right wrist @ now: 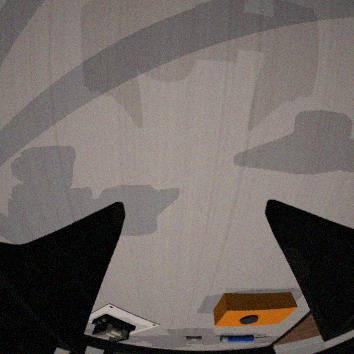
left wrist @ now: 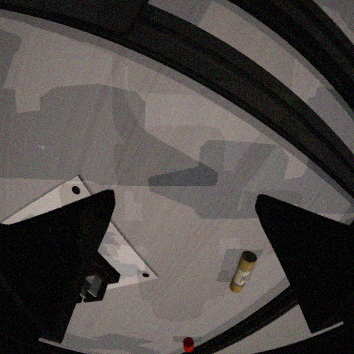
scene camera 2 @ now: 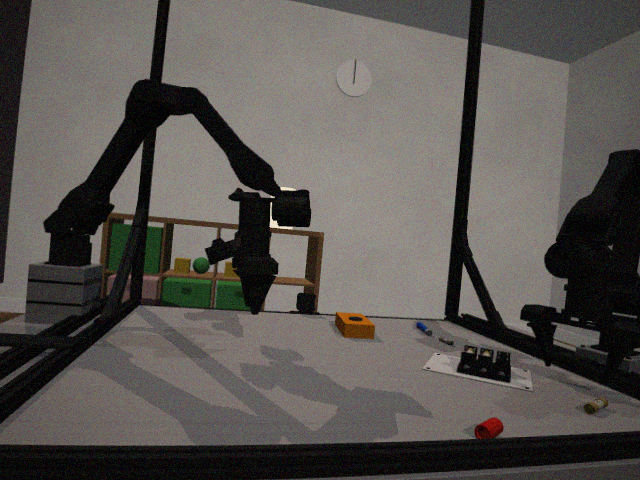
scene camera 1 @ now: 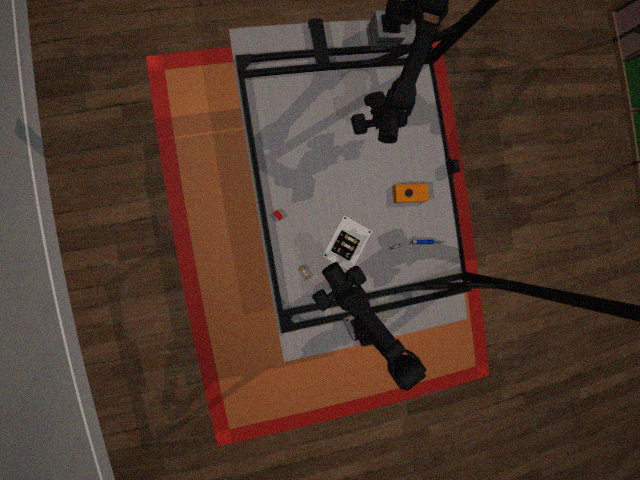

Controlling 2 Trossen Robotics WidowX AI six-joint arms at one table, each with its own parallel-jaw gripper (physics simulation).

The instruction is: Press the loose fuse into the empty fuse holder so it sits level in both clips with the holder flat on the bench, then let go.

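Frame: origin at the left arm's base, x right, y ahead, z up, level; millimetres.
Seen in the pictures: left gripper, fingertip midpoint: (right wrist: 97, 339) (left wrist: 187, 199) (scene camera 2: 576, 374); right gripper, fingertip midpoint: (right wrist: 196, 208) (scene camera 2: 251, 310) (scene camera 1: 371, 129); left arm's base at its link origin: (scene camera 1: 361, 324); right arm's base at its link origin: (scene camera 2: 68, 264) (scene camera 1: 390, 23).
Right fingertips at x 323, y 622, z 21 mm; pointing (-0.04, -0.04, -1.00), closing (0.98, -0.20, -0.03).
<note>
Offsets run from my right fingertips to a thing's top centre.
The loose fuse {dy -364, dx -424, dz -47 mm} (scene camera 1: 305, 272) (scene camera 2: 596, 405) (left wrist: 243, 272), tan with a pale label, lies on its side on the bench, apart from the holder. The black fuse holder (scene camera 1: 345, 244) (scene camera 2: 484, 364) (right wrist: 112, 327) sits on a white plate (scene camera 1: 361, 232) (scene camera 2: 439, 363) (left wrist: 132, 260). Light parts show in two of its bays; the bay at the right in scene camera 2 looks dark. My left gripper (scene camera 2: 580, 369) (left wrist: 187, 199) is open and empty above the bench; its finger hides part of the holder in the left wrist view. My right gripper (scene camera 2: 254, 310) (right wrist: 196, 208) is open and empty, high above the bench, far from both.
A red cylinder {dy -139, dx -424, dz -43 mm} (scene camera 1: 278, 214) (scene camera 2: 488, 428) (left wrist: 188, 344) lies near the bench edge. An orange box {dy -271, dx +62, dz -27 mm} (scene camera 1: 417, 193) (scene camera 2: 356, 329) (right wrist: 255, 310), a blue-handled tool {dy -471, dx +58, dz -47 mm} (scene camera 1: 423, 241) (scene camera 2: 422, 327) (right wrist: 240, 338) and a small grey piece {dy -429, dx -71, dz -51 mm} (scene camera 1: 395, 246) (scene camera 2: 445, 341) (right wrist: 193, 338) lie beyond the holder. Black rails frame the bench.
</note>
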